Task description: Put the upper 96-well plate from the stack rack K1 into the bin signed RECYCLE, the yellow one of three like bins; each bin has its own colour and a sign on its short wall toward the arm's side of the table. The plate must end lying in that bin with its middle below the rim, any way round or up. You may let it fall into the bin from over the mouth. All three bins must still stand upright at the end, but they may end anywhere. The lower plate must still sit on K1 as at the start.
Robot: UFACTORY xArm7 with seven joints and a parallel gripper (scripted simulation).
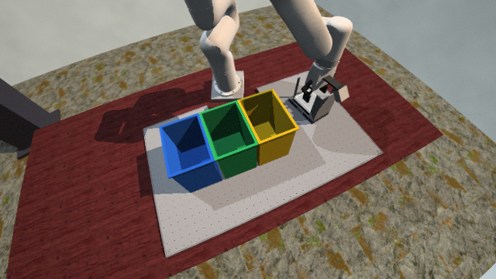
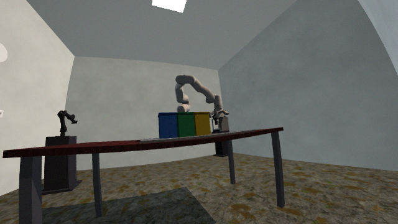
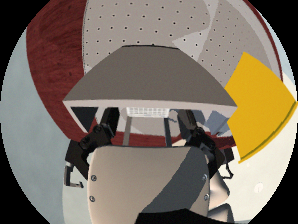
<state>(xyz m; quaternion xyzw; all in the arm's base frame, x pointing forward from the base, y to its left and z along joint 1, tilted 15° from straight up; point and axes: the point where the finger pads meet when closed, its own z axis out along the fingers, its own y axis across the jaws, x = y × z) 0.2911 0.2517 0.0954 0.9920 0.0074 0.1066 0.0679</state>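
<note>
My gripper is now 50 mm above the white 96-well plate. Round my hand: dark plate: 60 mm below; grey side wall: 70 mm ahead, 10 mm below; yellow bin: 30 mm ahead, 260 mm to the right.
</note>
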